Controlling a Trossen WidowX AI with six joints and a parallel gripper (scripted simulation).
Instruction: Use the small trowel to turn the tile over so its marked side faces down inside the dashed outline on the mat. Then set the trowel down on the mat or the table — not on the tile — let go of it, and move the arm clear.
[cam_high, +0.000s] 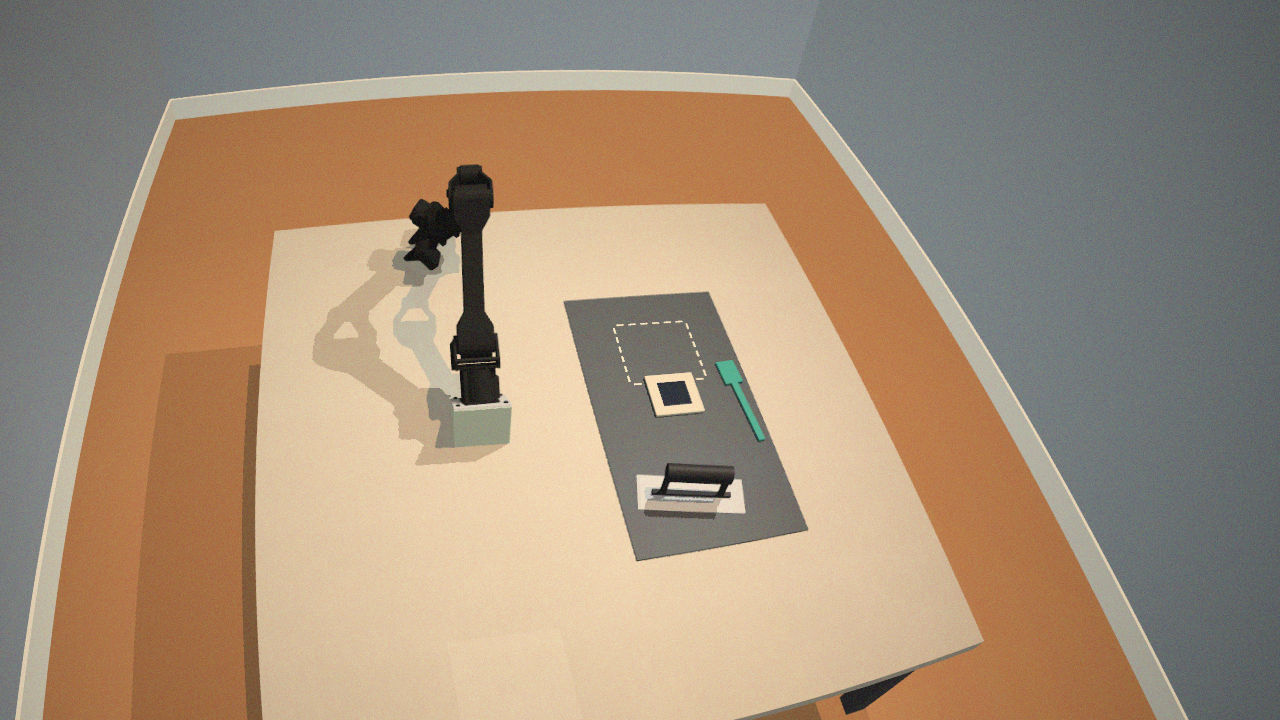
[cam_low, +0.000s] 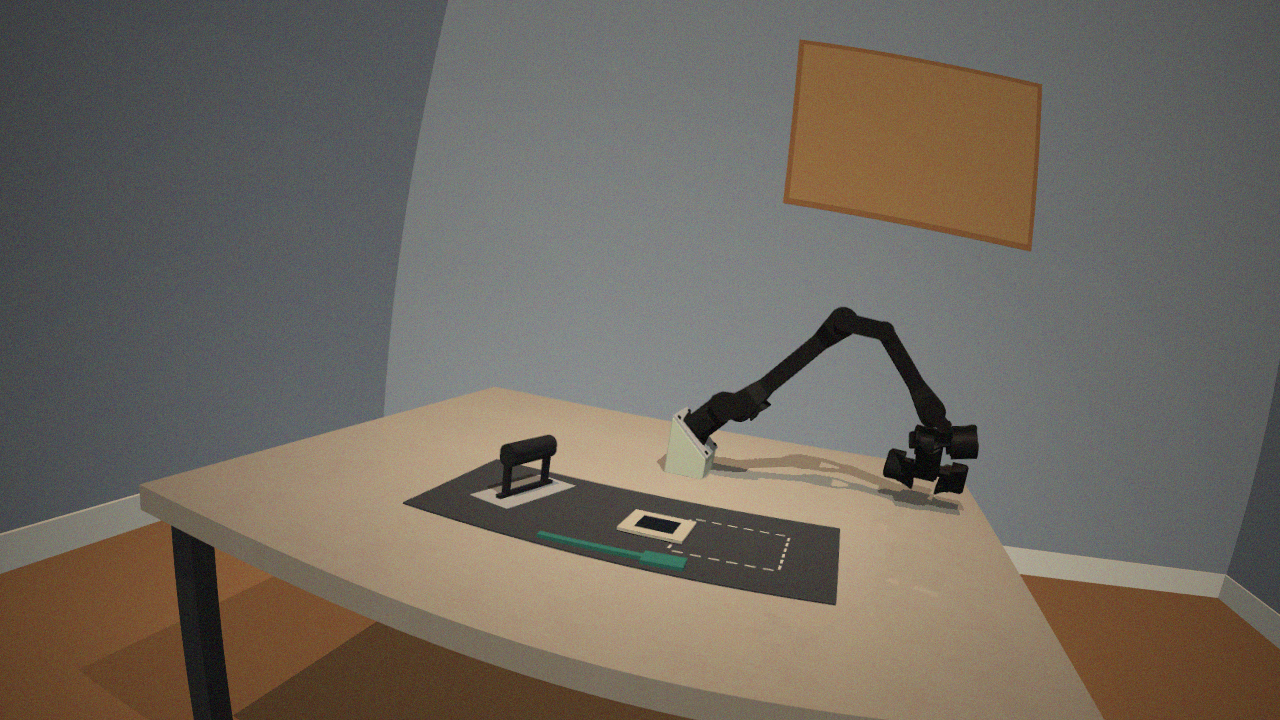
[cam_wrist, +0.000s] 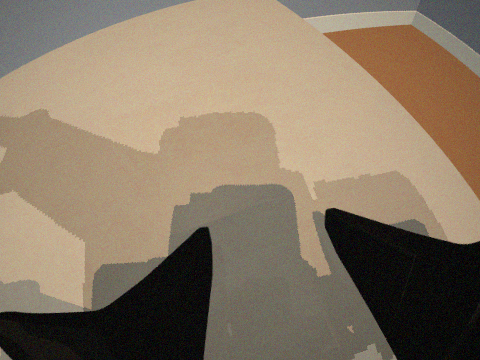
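Right now the cream tile is 480 mm ahead of my gripper tip, 510 mm to the right of it and 10 mm below it. From my gripper tip the other things lie so: dark mat 480 mm ahead, 540 mm to the right, 30 mm below; green trowel 620 mm ahead, 530 mm to the right, 10 mm below.
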